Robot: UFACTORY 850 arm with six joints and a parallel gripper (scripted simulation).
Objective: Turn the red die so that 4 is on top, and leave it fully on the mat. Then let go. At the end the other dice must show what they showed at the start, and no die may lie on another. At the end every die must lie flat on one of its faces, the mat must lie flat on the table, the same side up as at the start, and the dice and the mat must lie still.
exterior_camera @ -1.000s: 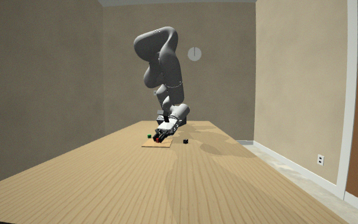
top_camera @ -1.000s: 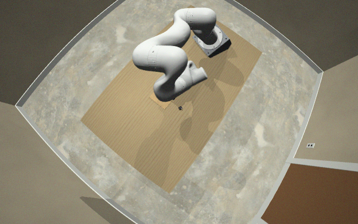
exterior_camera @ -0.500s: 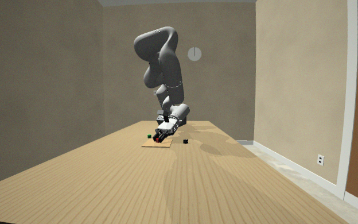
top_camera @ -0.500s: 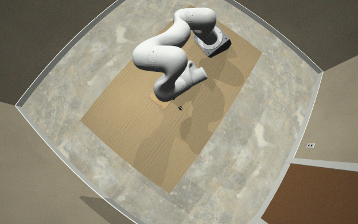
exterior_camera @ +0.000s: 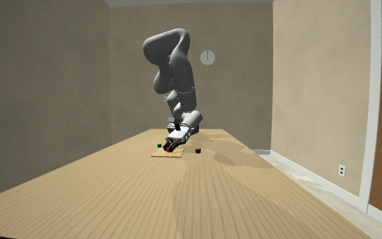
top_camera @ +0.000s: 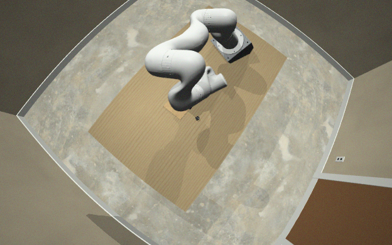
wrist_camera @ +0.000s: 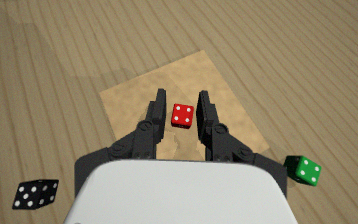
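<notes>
My gripper is now 1 cm above the red die. Round my hand: black die: 14 cm to the left, 4 cm ahead, 2 cm below; green die: 12 cm behind, 5 cm to the right, 2 cm below; tan mat: 3 cm below.
</notes>
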